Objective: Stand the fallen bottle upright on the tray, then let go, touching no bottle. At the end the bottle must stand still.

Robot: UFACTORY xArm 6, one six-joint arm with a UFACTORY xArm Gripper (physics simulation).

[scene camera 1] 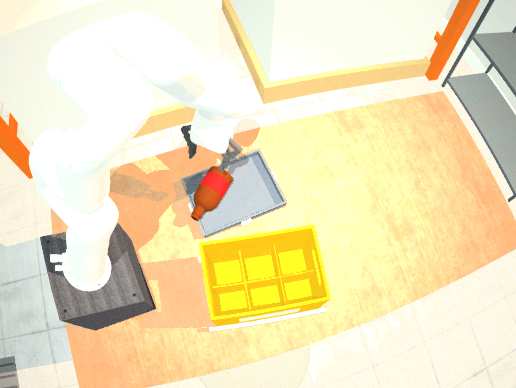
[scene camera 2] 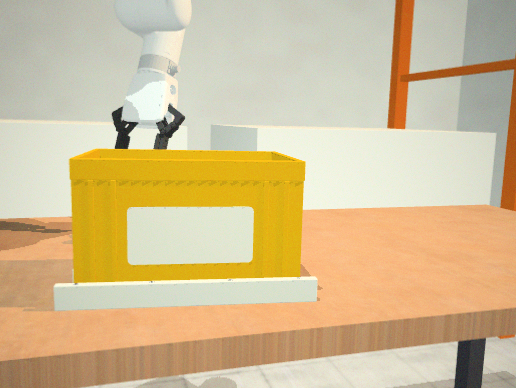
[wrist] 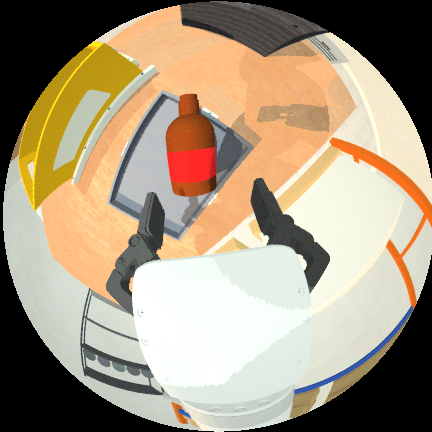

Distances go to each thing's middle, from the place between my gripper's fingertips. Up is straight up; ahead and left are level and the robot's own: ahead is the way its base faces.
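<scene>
Position of my hand relative to the brown bottle (scene camera 1: 211, 190): 110 mm above the bottle, 30 mm to the left of it.
</scene>
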